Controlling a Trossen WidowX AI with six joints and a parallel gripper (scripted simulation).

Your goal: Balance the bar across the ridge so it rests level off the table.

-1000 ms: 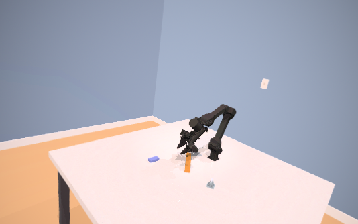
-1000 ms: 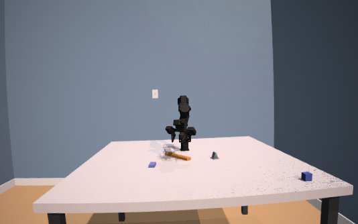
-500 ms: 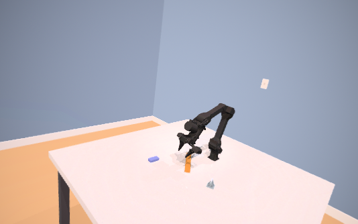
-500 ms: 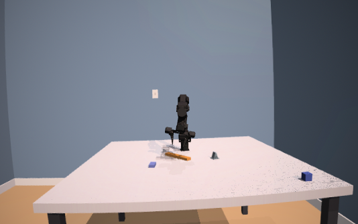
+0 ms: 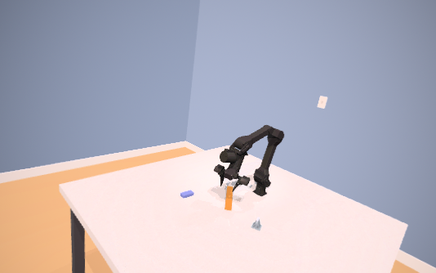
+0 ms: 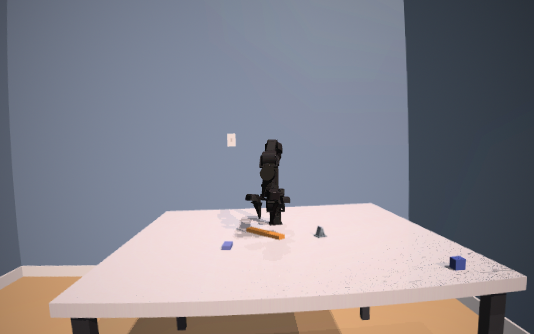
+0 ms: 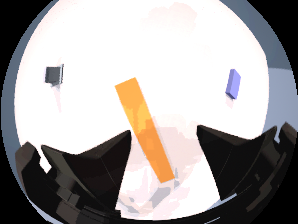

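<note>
Now: gripper tip 7 cm above the orange bar, 5 cm past it and 1 cm to the left of it. Round my gripper tip: blue cube 55 cm to the left, 48 cm ahead, 6 cm below; then flat blue block 16 cm to the right, 13 cm ahead, 7 cm below.
</note>
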